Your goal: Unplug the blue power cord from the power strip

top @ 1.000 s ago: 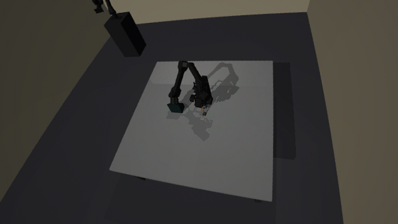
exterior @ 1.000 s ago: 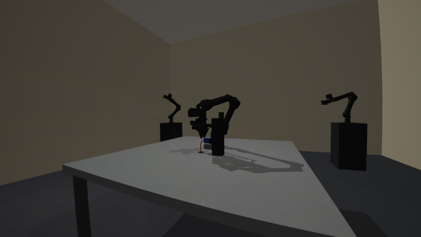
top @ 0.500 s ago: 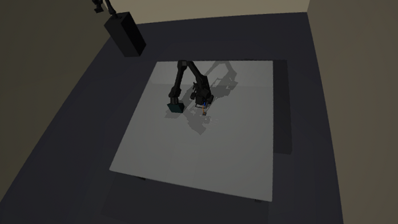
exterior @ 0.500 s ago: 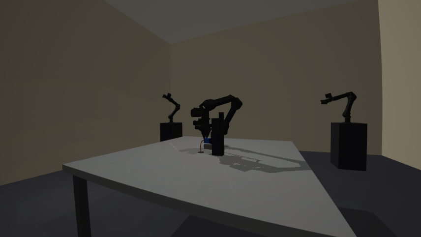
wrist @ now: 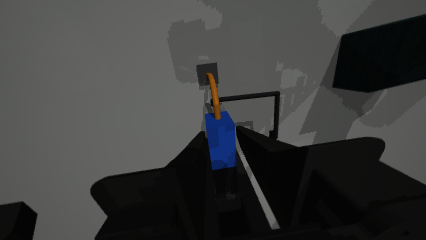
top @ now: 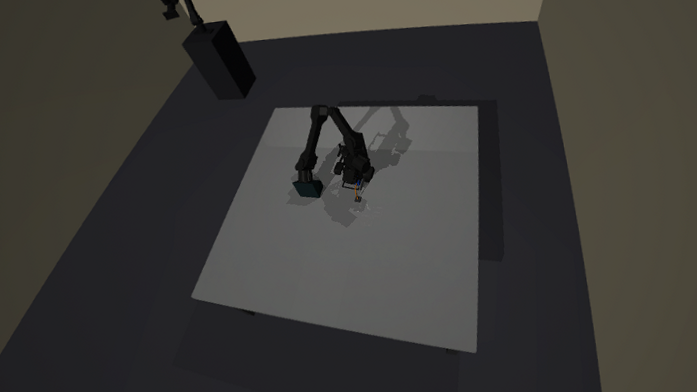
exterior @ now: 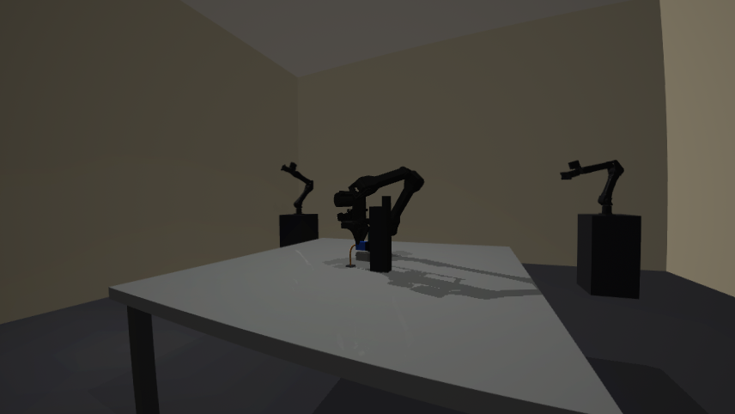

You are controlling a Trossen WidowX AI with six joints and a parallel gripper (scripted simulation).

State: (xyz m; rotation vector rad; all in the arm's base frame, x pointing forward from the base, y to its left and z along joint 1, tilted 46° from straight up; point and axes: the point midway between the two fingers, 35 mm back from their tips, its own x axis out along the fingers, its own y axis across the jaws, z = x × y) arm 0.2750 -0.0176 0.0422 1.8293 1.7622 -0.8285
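Now: the blue plug 30 mm to the left of my gripper tip.
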